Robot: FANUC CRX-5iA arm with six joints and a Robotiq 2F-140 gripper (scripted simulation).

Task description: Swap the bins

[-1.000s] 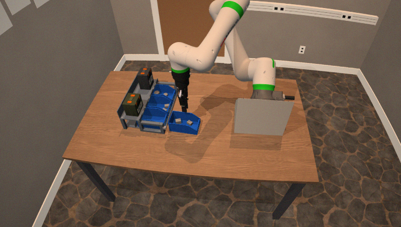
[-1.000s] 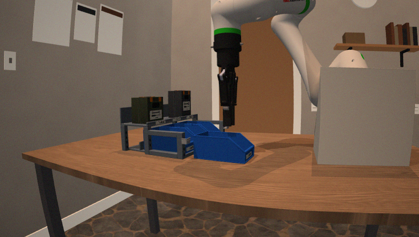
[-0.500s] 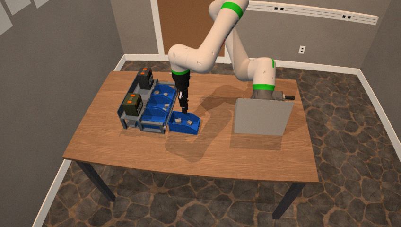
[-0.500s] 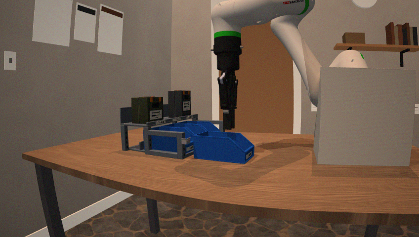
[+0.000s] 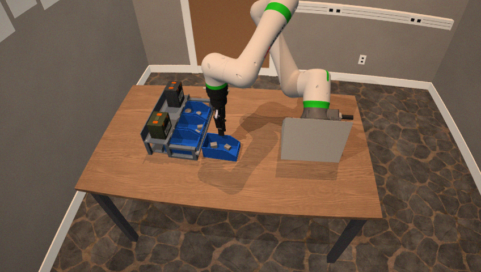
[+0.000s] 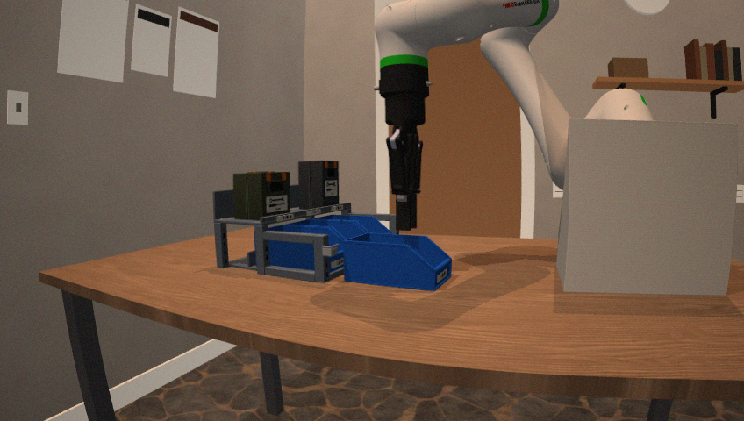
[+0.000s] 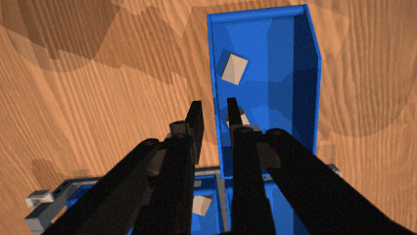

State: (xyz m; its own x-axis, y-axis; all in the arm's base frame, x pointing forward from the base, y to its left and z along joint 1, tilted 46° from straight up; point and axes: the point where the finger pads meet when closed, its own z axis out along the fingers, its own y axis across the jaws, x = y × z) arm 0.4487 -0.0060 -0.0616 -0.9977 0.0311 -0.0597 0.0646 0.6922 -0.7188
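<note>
Now: the tan part 110 mm below my hand, 30 mm to the left of it and 30 mm behind it. The rest, counted from my hand: black box (290 mm ahead, 190 mm to the right, 40 mm above); then grey shelf (230 mm ahead, 70 mm to the right, 50 mm below).
</note>
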